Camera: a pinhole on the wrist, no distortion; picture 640 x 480 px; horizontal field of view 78.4 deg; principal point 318.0 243.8 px. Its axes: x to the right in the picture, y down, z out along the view. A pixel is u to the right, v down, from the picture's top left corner.
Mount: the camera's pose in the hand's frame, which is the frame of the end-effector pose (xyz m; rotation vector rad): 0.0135 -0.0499 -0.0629 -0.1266 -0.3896 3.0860
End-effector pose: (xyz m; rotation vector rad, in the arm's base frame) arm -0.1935 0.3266 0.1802 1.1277 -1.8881 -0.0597
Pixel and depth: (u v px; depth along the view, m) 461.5 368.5 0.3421
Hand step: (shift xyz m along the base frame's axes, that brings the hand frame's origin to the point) 0.0181 -0.1213 -0.3368
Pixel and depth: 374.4 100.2 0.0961
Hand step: 0.0008 -0.0313 -0.0449
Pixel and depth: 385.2 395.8 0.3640
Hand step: 0.0215 -0.1941 -0.3246
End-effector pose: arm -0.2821 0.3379 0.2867 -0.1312 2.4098 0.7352
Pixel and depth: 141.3 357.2 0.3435
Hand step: 0.0852 -0.0514 -0.3611
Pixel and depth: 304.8 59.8 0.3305
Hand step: 0.1513 0.1735 -0.1864
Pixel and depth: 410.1 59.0 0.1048
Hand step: 0.0480 0.0018 -0.0340
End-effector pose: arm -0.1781 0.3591 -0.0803 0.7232 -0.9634 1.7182
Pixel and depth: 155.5 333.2 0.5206
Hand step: 0.2376 -0.2264 0.4456
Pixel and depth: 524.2 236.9 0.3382
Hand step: 0.1835 -0.2845 0.0016
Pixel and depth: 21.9 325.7 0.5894
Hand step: 0.1961 -0.1879 0.6782
